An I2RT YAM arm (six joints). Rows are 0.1 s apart.
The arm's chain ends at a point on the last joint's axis. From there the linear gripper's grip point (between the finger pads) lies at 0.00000 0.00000 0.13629 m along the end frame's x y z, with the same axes.
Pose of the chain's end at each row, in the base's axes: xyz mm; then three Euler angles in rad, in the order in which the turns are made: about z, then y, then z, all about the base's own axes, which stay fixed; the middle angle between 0 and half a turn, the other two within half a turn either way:
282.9 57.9 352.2 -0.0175 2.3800 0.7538
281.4 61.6 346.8 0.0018 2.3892 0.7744
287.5 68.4 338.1 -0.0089 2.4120 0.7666
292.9 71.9 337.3 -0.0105 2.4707 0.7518
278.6 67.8 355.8 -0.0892 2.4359 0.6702
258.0 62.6 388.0 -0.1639 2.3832 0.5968
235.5 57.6 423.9 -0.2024 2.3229 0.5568
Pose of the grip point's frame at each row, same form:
351.5 122.3 253.6 -0.0175 2.3800 0.7538
348.0 126.7 247.3 0.0018 2.3892 0.7744
352.9 131.4 236.5 -0.0089 2.4120 0.7666
354.8 129.8 230.5 -0.0105 2.4707 0.7518
347.9 122.7 252.1 -0.0892 2.4359 0.6702
335.5 115.3 289.1 -0.1639 2.3832 0.5968
320.0 110.2 330.8 -0.2024 2.3229 0.5568

